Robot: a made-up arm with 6 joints.
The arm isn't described. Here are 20 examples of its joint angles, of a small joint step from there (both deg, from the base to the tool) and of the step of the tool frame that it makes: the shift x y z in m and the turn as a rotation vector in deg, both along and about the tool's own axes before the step.
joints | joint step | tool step
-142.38 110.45 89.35 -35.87 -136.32 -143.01 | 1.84 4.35 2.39 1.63 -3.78 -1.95 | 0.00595 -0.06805 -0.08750 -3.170 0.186 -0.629
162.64 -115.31 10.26 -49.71 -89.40 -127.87 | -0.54 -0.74 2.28 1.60 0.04 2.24 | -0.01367 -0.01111 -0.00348 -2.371 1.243 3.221
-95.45 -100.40 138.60 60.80 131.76 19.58 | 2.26 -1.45 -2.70 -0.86 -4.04 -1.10 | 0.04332 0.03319 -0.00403 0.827 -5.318 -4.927
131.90 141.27 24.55 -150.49 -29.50 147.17 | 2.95 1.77 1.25 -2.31 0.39 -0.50 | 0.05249 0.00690 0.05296 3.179 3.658 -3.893
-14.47 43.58 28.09 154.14 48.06 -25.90 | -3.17 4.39 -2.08 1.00 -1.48 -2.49 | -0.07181 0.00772 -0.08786 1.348 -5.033 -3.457
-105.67 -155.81 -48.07 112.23 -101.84 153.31 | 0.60 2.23 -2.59 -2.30 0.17 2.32 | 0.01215 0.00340 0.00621 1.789 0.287 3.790
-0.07 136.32 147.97 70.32 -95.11 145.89 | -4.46 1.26 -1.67 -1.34 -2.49 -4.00 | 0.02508 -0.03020 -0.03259 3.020 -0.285 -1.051
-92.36 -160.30 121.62 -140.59 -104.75 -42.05 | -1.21 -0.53 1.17 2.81 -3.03 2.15 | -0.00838 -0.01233 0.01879 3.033 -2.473 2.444
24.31 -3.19 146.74 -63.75 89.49 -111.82 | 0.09 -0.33 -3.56 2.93 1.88 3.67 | 0.05397 0.00904 -0.01677 -1.476 -2.789 6.949
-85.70 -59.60 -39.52 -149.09 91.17 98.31 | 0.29 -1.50 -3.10 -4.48 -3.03 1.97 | -0.06286 0.01869 0.06184 -1.436 -4.648 3.676
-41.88 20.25 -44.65 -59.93 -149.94 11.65 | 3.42 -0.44 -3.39 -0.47 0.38 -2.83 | -0.00623 -0.06091 0.00543 -0.083 0.489 -7.448
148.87 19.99 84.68 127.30 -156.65 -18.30 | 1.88 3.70 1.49 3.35 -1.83 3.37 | 0.04644 -0.07508 -0.00801 -2.749 -4.153 -2.000
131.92 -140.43 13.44 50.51 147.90 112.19 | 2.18 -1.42 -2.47 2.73 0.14 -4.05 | 0.00327 -0.06536 -0.03557 -1.725 0.859 -7.034
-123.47 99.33 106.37 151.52 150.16 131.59 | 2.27 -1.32 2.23 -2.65 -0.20 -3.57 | -0.02180 0.00618 -0.00384 -2.974 -0.649 -0.562
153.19 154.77 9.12 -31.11 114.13 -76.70 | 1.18 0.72 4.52 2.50 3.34 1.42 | -0.07064 0.01398 0.05294 -6.339 3.058 -3.671
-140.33 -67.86 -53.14 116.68 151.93 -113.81 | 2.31 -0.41 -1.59 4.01 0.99 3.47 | -0.04954 0.01564 -0.03079 -0.381 1.018 -0.374
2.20 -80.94 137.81 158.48 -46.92 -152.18 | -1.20 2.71 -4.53 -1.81 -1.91 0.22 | -0.04133 0.00075 -0.03502 2.657 -1.281 0.523
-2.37 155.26 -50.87 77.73 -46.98 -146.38 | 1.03 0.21 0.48 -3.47 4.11 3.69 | -0.01320 0.01944 -0.02621 -2.159 -5.364 0.183
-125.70 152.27 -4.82 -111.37 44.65 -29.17 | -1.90 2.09 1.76 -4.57 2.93 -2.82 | -0.02152 0.08527 -0.01397 0.812 1.843 -7.769
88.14 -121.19 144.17 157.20 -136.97 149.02 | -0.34 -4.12 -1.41 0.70 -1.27 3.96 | 0.05325 -0.00033 -0.00403 -1.928 -4.180 4.858
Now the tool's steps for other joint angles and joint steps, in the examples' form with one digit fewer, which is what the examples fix.
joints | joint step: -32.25 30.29 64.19 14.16 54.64 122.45 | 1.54 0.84 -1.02 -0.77 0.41 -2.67
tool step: 0.0171 -0.0210 0.0148 1.78 -0.30 -4.10
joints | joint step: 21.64 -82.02 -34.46 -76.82 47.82 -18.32 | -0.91 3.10 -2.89 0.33 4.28 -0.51
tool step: 0.0118 0.0331 -0.0189 -1.23 3.35 -0.73
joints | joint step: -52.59 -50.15 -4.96 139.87 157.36 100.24 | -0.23 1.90 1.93 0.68 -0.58 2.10
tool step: -0.0527 -0.0284 -0.0357 -2.91 3.64 1.85
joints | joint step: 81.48 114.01 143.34 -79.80 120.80 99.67 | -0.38 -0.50 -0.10 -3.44 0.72 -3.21
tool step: -0.0112 0.0004 -0.0042 -0.22 -2.56 -1.10
